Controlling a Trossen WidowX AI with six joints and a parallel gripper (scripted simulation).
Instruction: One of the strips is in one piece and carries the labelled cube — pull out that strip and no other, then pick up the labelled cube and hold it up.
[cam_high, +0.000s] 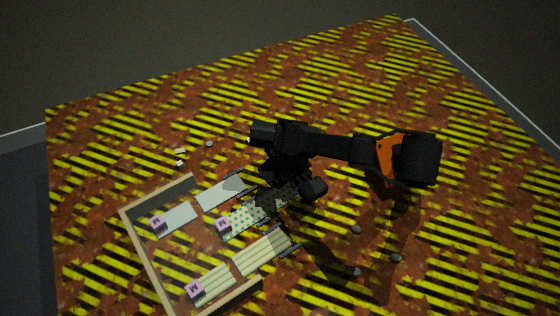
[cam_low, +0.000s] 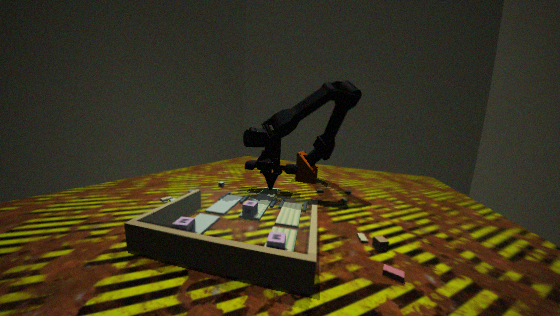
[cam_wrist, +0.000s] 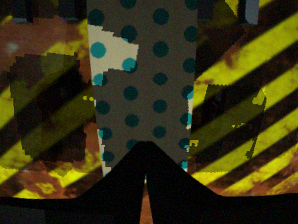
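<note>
Right now the dotted strip is 90 mm ahead of my gripper tip and 30 mm to the left of it.
</note>
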